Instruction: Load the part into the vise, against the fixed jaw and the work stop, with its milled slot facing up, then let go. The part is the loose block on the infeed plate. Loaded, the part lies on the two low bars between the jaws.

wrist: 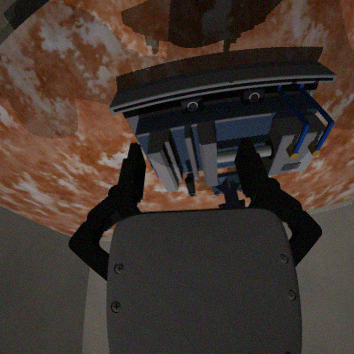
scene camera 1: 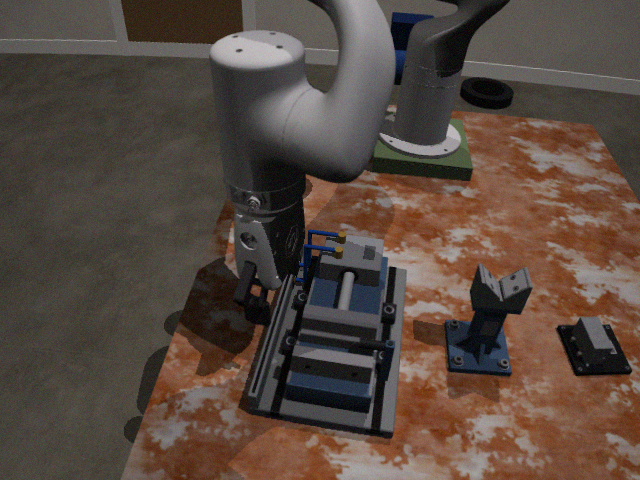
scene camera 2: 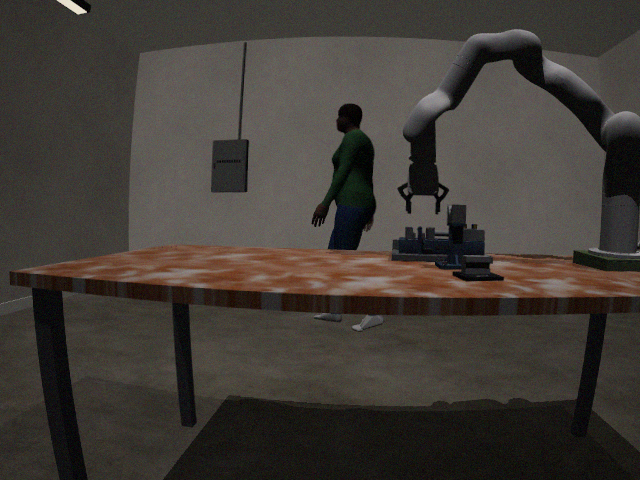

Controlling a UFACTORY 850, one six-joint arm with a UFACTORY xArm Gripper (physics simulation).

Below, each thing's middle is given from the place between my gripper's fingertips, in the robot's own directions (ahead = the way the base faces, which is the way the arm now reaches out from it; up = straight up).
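Here is my gripper, and I can see that it is 0.10 m past the part (scene camera 1: 591,339), 0.46 m to the right of it and 0.11 m above it.
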